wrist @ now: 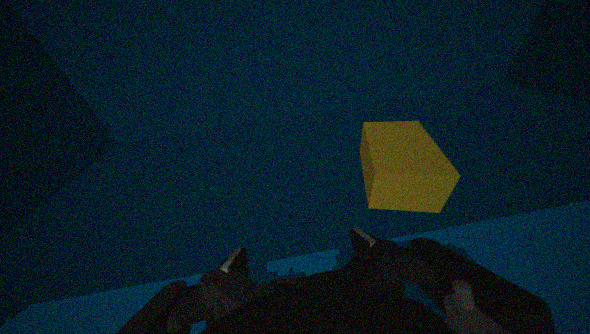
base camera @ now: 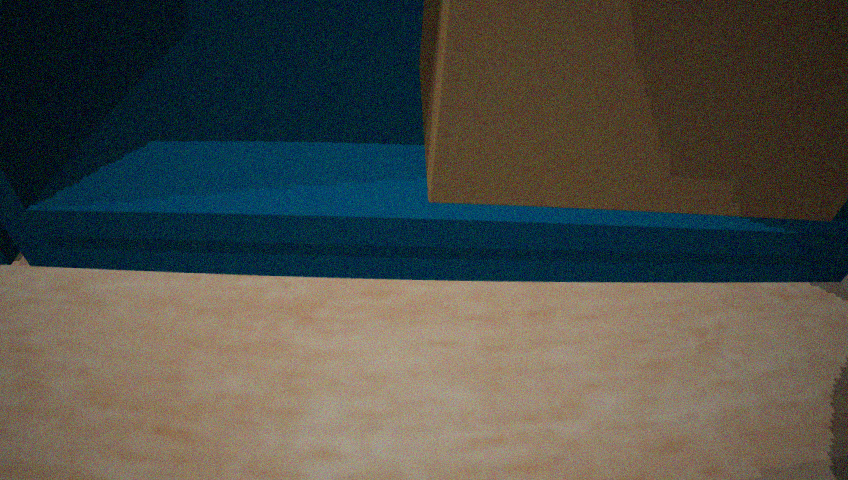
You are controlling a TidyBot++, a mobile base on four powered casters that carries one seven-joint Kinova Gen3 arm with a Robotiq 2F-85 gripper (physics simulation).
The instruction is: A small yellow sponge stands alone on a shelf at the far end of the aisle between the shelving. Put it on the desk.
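Places are measured from the arm's base along level axes (x ahead, y left, z up), in millimetres.
Pixels of known places: gripper, fingertip midpoint: [wrist: 299,250].
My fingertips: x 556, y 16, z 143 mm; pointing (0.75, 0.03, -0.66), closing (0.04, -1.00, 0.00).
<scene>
Behind a point stands the place of what it marks.
In the wrist view a small yellow sponge [wrist: 407,167] @[x 594, y -84, z 182 mm] stands on a dark blue shelf, right of the middle. My gripper [wrist: 299,250] @[x 556, y 16, z 143 mm] is open and empty, its two fingertips apart at the bottom of the wrist view. The sponge is beyond the fingertips and to the right, just above the right fingertip in the picture, and not between them. The sponge and the gripper do not show in the base camera view. The desk does not show in either view.
In the base camera view a large brown box [base camera: 553,107] @[x 426, y -110, z -222 mm] stands on the right of a low blue shelf board [base camera: 267,178] @[x 445, y 123, z -321 mm], with pale wood-look floor [base camera: 386,368] @[x 304, y 4, z -397 mm] in front. In the wrist view a brighter blue strip of shelf [wrist: 540,240] @[x 540, y -169, z 137 mm] runs along the bottom, behind the gripper.
</scene>
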